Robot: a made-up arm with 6 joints. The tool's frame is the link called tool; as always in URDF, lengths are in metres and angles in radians.
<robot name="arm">
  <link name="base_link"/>
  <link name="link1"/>
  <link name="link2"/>
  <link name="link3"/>
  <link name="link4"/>
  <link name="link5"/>
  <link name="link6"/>
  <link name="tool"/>
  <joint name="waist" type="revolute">
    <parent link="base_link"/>
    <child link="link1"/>
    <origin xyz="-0.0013 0.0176 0.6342" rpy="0 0 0"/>
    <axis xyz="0 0 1"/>
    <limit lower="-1.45" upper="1.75" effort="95" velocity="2.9"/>
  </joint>
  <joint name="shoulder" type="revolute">
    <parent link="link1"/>
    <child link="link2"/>
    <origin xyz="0.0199 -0.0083 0.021" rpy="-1.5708 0 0"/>
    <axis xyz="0 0 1"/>
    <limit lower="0.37" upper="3.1" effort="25" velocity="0.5"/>
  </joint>
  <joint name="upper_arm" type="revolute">
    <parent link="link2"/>
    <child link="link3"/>
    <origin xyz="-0.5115 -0.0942 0.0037" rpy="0 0 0"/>
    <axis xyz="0 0 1"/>
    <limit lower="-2.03" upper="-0.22" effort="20" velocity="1.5"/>
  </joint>
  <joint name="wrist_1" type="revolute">
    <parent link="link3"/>
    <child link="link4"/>
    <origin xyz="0.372 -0.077 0.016" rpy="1.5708 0 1.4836"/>
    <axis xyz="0 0 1"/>
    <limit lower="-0.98" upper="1.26" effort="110" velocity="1.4"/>
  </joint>
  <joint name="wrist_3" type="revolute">
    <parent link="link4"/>
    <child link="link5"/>
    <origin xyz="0.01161 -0.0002 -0.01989" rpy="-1.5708 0 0"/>
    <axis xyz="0 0 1"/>
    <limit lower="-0.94" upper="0.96" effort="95" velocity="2.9"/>
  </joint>
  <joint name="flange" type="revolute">
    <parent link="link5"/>
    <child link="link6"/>
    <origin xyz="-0.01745 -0.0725 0.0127" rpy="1.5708 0 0"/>
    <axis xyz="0 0 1"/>
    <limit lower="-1.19" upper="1.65" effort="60" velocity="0.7"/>
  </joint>
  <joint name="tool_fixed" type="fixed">
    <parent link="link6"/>
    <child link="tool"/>
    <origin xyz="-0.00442 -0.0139 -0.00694" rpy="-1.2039 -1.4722 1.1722"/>
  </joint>
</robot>
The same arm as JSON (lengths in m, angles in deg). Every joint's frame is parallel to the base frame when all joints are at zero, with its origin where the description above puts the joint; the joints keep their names.
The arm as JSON. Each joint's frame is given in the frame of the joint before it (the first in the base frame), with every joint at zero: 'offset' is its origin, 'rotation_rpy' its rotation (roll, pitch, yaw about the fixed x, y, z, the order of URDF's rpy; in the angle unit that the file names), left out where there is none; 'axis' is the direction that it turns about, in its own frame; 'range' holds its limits. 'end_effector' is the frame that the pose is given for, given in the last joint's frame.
{"length_unit": "m", "angle_unit": "deg", "chain": [
  {"id": "waist", "offset": [-0.0013, 0.0176, 0.6342], "axis": [0.0, 0.0, 1.0], "range": [-83.08, 100.27]},
  {"id": "shoulder", "offset": [0.0199, -0.0083, 0.021], "axis": [0.0, 1.0, 0.0], "range": [21.2, 177.62]},
  {"id": "upper_arm", "offset": [-0.5115, 0.0037, 0.0942], "axis": [0.0, 1.0, 0.0], "range": [-116.31, -12.61]},
  {"id": "wrist_1", "offset": [0.372, 0.016, 0.077], "axis": [0.9962, 0.0, 0.0871], "range": [-56.15, 72.19]},
  {"id": "wrist_3", "offset": [-0.0188, -0.0002, -0.0133], "axis": [0.0, 1.0, 0.0], "range": [-53.86, 55.0]},
  {"id": "flange", "offset": [0.0707, 0.0127, 0.0237], "axis": [0.9962, 0.0, 0.0871], "range": [-68.18, 94.54]}
], "end_effector": {"offset": [-0.0073, -0.0139, 0.0038], "rotation_rpy": [-2.17, -2.79, 5.21]}}

